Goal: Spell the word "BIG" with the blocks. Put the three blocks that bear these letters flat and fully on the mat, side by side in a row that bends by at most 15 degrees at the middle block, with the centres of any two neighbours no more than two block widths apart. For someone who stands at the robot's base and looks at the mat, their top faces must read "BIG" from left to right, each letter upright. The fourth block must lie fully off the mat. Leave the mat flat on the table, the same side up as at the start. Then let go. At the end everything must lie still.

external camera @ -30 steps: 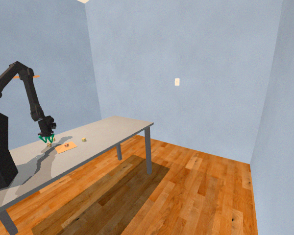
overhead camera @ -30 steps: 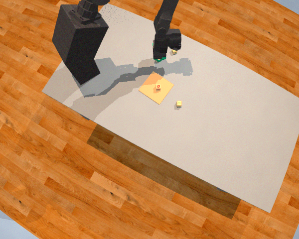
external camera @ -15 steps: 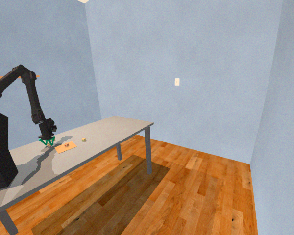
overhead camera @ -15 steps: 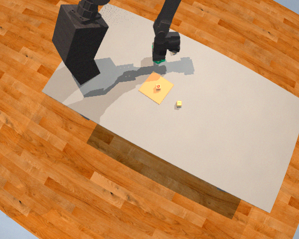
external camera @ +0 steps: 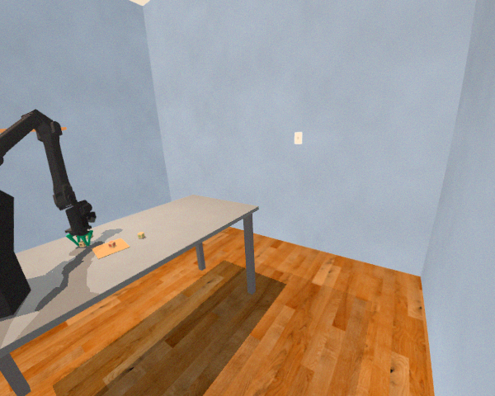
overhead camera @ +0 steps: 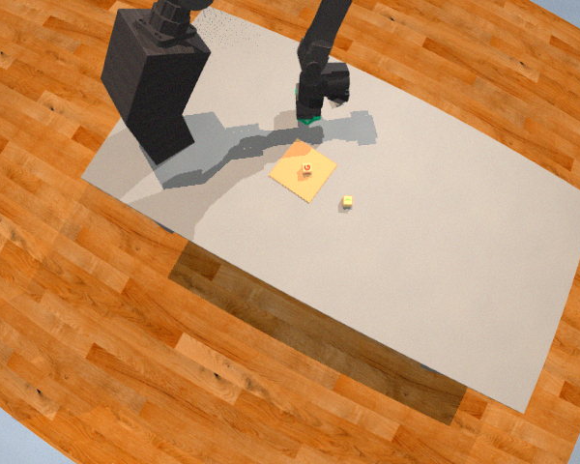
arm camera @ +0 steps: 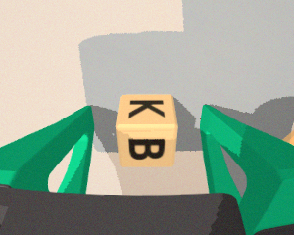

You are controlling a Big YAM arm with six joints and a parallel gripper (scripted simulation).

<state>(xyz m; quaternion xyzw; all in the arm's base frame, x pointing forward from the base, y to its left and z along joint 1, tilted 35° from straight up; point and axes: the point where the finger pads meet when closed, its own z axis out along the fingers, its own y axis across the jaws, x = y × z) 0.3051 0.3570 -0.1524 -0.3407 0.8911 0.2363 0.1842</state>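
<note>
My gripper is now 11 cm short of the mat, 14 cm to the left of it and 1 cm above it. From my hand the other things lie so: block 3 cm ahead, 10 cm to the left.
</note>
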